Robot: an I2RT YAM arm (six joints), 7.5 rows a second.
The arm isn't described. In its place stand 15 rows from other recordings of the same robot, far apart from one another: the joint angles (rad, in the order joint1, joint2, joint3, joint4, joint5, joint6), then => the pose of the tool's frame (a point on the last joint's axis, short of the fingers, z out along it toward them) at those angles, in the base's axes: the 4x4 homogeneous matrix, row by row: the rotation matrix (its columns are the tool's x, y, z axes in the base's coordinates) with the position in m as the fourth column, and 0 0 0 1 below.
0.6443 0.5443 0.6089 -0.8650 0.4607 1.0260 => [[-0.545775 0.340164 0.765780 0.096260], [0.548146 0.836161 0.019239 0.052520], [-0.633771 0.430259 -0.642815 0.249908], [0 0 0 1]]
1.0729 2.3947 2.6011 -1.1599 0.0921 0.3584 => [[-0.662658 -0.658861 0.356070 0.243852], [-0.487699 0.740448 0.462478 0.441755], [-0.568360 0.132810 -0.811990 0.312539], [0 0 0 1]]
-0.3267 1.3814 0.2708 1.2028 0.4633 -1.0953 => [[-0.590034 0.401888 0.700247 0.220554], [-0.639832 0.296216 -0.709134 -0.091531], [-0.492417 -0.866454 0.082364 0.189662], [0 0 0 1]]
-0.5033 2.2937 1.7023 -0.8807 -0.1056 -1.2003 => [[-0.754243 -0.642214 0.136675 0.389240], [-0.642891 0.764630 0.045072 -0.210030], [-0.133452 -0.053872 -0.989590 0.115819], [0 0 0 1]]
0.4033 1.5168 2.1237 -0.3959 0.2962 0.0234 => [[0.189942 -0.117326 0.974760 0.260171], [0.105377 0.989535 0.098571 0.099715], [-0.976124 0.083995 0.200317 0.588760], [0 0 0 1]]
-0.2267 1.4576 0.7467 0.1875 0.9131 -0.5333 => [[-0.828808 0.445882 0.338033 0.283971], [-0.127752 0.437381 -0.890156 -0.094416], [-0.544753 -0.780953 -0.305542 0.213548], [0 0 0 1]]
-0.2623 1.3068 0.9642 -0.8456 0.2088 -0.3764 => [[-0.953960 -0.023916 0.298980 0.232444], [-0.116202 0.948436 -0.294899 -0.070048], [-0.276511 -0.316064 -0.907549 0.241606], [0 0 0 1]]
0.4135 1.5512 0.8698 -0.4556 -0.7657 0.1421 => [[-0.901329 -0.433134 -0.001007 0.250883], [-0.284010 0.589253 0.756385 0.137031], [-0.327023 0.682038 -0.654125 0.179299], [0 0 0 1]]
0.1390 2.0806 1.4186 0.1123 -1.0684 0.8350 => [[-0.945359 -0.157982 0.285197 0.447949], [0.228173 0.304236 0.924866 0.094174], [-0.232879 0.939405 -0.251565 0.193041], [0 0 0 1]]
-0.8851 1.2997 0.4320 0.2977 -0.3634 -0.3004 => [[-0.484393 0.408918 0.773401 0.164172], [0.155291 0.910189 -0.383981 -0.180684], [-0.860957 -0.065896 -0.504391 0.161870], [0 0 0 1]]
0.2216 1.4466 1.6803 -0.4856 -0.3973 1.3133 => [[-0.611413 0.090428 0.786128 0.304461], [0.776308 0.261084 0.573743 0.082715], [-0.153363 0.961071 -0.229831 0.463947], [0 0 0 1]]
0.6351 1.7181 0.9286 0.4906 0.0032 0.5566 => [[-0.513387 -0.376382 0.771213 0.304858], [0.277919 0.777330 0.564375 0.224526], [-0.811908 0.504078 -0.294468 0.210671], [0 0 0 1]]
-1.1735 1.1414 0.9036 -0.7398 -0.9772 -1.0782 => [[-0.448199 -0.123553 0.885354 0.110334], [-0.205607 0.978098 0.032409 -0.186677], [-0.869967 -0.167509 -0.463786 0.276265], [0 0 0 1]]
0.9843 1.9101 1.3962 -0.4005 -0.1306 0.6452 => [[-0.873351 -0.431275 0.226407 0.227155], [-0.236994 0.782321 0.576028 0.350225], [-0.425550 0.449417 -0.785450 0.207679], [0 0 0 1]]
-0.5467 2.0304 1.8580 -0.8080 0.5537 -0.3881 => [[-0.918833 0.372225 0.131127 0.371962], [0.182369 0.695138 -0.695360 -0.248280], [-0.349982 -0.615006 -0.706598 0.280559], [0 0 0 1]]
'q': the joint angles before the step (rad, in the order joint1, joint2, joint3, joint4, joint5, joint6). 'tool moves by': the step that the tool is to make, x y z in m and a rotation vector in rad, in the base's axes. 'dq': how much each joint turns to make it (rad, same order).
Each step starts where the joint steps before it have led.
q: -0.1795 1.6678 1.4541 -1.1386 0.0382 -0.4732
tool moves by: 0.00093 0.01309 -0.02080 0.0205 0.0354 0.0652
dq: 0.0386 0.0117 -0.0662 0.0404 -0.0196 -0.0232
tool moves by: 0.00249 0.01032 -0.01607 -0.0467 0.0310 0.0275
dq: 0.0386 0.0196 -0.0404 0.0348 0.0513 0.0025
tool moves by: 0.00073 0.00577 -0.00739 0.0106 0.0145 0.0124
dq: 0.0172 0.0103 -0.0166 0.0112 -0.0084 0.0061
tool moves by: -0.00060 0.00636 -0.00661 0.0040 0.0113 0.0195
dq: 0.0193 0.0042 -0.0210 0.0136 -0.0031 0.0002
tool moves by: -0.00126 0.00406 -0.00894 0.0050 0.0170 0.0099
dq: 0.0120 0.0073 -0.0267 0.0165 -0.0037 0.0026
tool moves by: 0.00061 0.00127 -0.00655 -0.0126 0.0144 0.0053
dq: 0.0055 0.0126 -0.0114 0.0103 0.0133 -0.0011
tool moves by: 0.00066 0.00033 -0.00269 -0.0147 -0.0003 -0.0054
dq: 0.0028 0.0045 -0.0058 0.0108 0.0154 0.0068
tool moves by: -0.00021 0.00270 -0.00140 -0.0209 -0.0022 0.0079
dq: 0.0107 -0.0011 -0.0075 0.0093 0.0210 0.0008
